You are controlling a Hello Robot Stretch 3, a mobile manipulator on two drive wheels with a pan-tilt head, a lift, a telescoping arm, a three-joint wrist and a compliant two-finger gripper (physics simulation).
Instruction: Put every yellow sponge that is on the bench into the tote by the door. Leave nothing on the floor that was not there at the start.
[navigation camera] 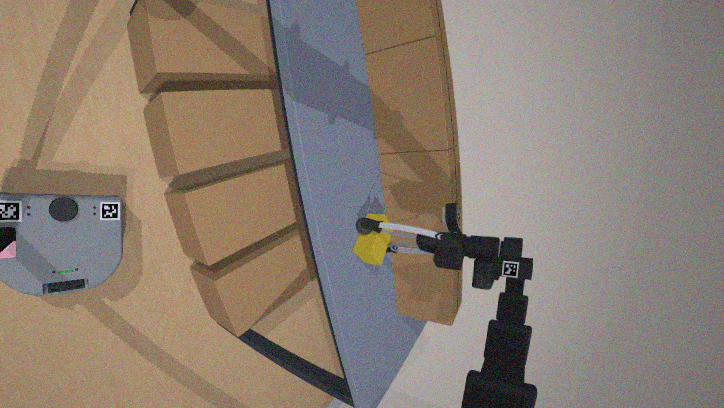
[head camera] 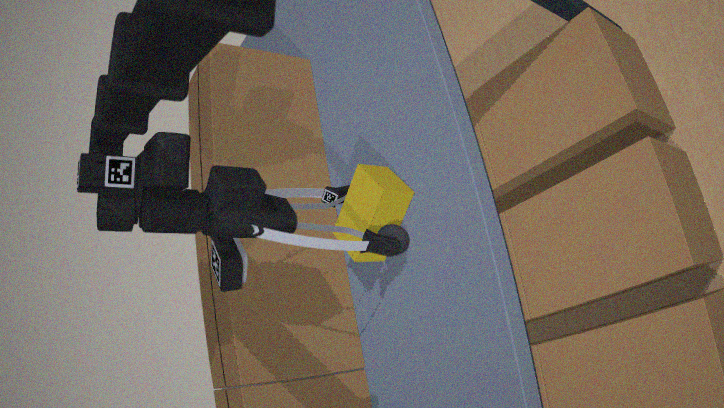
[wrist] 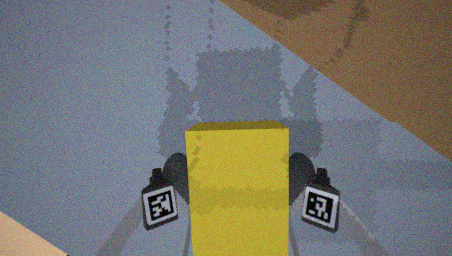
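Seen in the pictures: gripper, fingertip midpoint: (navigation camera: 366, 235) (head camera: 384, 219); robot's base at its link origin: (navigation camera: 64, 208).
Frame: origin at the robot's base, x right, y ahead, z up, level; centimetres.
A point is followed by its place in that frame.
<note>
A yellow sponge (head camera: 387, 184) {x 49.7, y -6.0, z 94.5 cm} (navigation camera: 372, 251) {x 49.7, y -4.8, z 95.9 cm} (wrist: 240, 227), block-shaped, is at the blue-grey bench top (head camera: 445, 293) {x 43.4, y 6.2, z 91.4 cm} (navigation camera: 329, 177) {x 40.0, y 10.2, z 91.4 cm} (wrist: 75, 125). Its shadow shows on the bench beyond it in the wrist view. I cannot tell whether its underside touches the bench. My gripper (head camera: 365, 217) {x 54.4, y -2.2, z 91.3 cm} (navigation camera: 378, 236) {x 54.4, y -2.2, z 91.3 cm} (wrist: 237, 171) {x 54.4, y -2.2, z 91.3 cm} is shut on the sponge, with one dark fingertip pad pressed against each long side. In the head view the sponge hides part of the far fingertip. The tote and the door do not show in these views.
Brown wall cabinets (head camera: 263, 121) (navigation camera: 405, 40) stand along the wall side of the bench, beneath my wrist in the head view. Several brown drawer or cabinet fronts (head camera: 597, 243) (navigation camera: 227, 126) jut out along the other side. My base (navigation camera: 96, 243) {x 8.8, y -10.8, z 16.0 cm} stands on the wooden floor.
</note>
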